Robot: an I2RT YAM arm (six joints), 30 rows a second.
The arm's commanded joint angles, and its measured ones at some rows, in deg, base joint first. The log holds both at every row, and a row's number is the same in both.
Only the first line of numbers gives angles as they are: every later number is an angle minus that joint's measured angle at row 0.
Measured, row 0:
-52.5, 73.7, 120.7, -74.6, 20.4, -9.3
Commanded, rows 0 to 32:
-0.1, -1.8, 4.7, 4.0, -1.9, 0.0
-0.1, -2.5, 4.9, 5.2, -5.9, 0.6
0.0, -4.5, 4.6, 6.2, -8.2, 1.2
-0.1, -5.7, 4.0, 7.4, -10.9, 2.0
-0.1, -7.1, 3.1, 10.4, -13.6, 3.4
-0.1, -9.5, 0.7, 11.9, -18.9, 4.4
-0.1, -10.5, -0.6, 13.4, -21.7, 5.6
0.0, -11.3, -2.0, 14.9, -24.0, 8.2
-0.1, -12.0, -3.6, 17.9, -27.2, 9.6
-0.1, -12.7, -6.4, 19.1, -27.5, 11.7
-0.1, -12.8, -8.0, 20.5, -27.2, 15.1
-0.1, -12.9, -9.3, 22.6, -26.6, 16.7
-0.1, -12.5, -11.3, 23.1, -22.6, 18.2
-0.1, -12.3, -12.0, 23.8, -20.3, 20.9
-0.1, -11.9, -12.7, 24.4, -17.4, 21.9
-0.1, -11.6, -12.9, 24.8, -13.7, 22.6
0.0, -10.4, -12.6, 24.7, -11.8, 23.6
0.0, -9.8, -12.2, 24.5, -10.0, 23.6
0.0, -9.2, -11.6, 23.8, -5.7, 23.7
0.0, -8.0, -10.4, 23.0, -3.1, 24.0
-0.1, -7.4, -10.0, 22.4, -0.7, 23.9
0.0, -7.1, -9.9, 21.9, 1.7, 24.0
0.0, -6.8, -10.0, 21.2, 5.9, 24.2
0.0, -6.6, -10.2, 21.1, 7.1, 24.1
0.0, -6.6, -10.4, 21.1, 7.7, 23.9
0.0, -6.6, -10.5, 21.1, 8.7, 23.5
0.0, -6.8, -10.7, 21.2, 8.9, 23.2
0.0, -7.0, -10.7, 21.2, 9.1, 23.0
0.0, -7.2, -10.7, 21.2, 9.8, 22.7
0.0, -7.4, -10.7, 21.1, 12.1, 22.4
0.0, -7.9, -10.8, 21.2, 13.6, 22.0
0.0, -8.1, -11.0, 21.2, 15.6, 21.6
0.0, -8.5, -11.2, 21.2, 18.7, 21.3
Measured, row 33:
-0.1, -6.7, -11.6, 19.7, 9.6, 21.8
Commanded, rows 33 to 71:
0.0, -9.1, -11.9, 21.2, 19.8, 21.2
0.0, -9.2, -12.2, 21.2, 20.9, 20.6
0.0, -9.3, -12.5, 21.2, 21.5, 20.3
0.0, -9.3, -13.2, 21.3, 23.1, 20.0
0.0, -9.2, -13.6, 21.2, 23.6, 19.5
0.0, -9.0, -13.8, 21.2, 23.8, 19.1
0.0, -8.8, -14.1, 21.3, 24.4, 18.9
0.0, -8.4, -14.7, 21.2, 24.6, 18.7
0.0, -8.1, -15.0, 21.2, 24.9, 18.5
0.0, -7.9, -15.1, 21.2, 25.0, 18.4
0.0, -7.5, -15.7, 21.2, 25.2, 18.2
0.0, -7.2, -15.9, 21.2, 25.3, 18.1
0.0, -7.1, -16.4, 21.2, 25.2, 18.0
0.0, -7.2, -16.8, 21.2, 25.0, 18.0
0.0, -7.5, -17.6, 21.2, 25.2, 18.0
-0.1, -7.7, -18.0, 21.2, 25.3, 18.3
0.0, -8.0, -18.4, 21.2, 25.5, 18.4
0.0, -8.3, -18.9, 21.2, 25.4, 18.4
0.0, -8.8, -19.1, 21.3, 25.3, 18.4
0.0, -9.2, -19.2, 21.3, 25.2, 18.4
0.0, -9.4, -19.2, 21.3, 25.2, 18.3
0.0, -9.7, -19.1, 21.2, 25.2, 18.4
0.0, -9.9, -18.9, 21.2, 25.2, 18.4
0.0, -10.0, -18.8, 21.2, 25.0, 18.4
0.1, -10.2, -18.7, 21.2, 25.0, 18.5
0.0, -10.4, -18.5, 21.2, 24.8, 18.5
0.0, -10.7, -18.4, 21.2, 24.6, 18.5
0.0, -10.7, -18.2, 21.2, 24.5, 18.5
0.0, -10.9, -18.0, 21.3, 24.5, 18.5
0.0, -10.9, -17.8, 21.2, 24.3, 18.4
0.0, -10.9, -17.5, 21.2, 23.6, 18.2
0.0, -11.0, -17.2, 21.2, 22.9, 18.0
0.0, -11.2, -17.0, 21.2, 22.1, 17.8
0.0, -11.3, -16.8, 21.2, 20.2, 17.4
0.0, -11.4, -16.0, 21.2, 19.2, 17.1
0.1, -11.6, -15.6, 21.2, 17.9, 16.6
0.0, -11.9, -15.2, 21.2, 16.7, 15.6
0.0, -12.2, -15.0, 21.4, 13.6, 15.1
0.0, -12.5, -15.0, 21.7, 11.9, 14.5
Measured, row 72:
0.0, -10.3, -17.7, 19.5, 17.7, 16.5
